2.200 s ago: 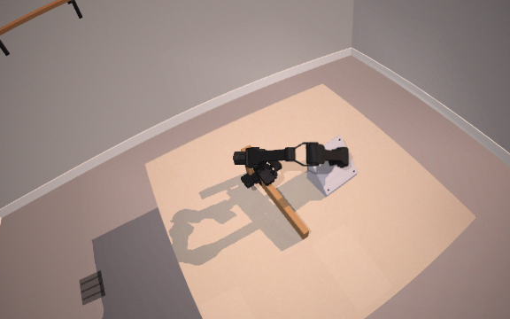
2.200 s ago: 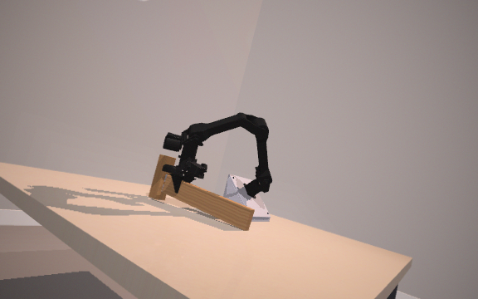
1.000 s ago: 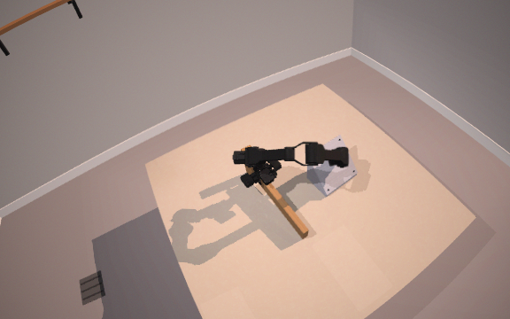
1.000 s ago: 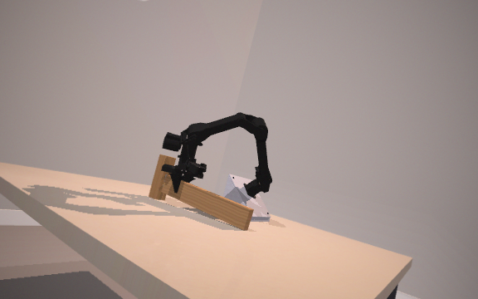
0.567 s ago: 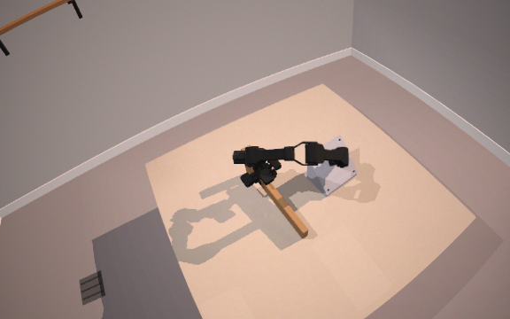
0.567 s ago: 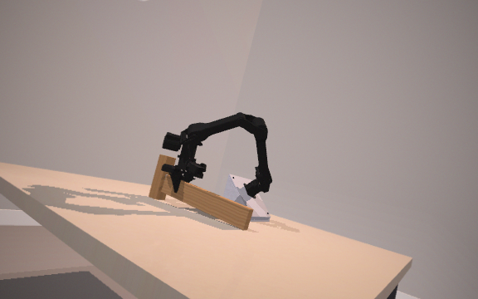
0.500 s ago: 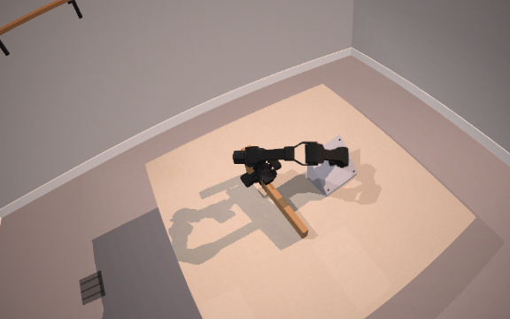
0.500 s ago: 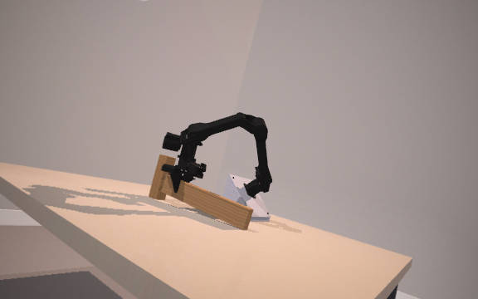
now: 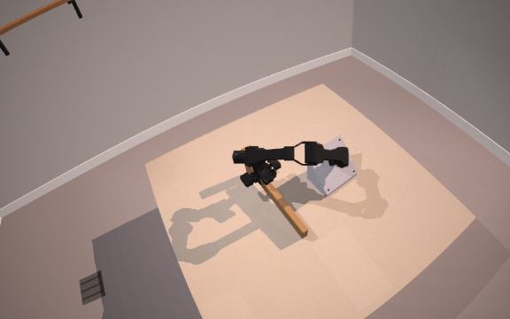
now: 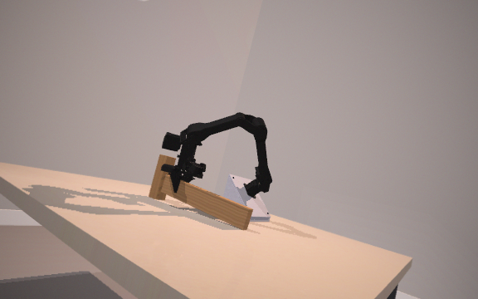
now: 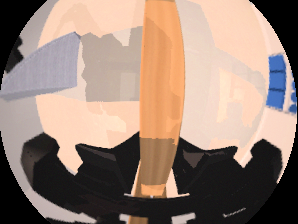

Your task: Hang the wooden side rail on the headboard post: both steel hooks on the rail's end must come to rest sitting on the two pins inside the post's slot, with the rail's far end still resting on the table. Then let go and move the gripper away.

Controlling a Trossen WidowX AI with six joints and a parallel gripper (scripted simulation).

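The headboard post lies 11 cm to the right of my gripper tip, 4 cm above it and 2 cm ahead of it.
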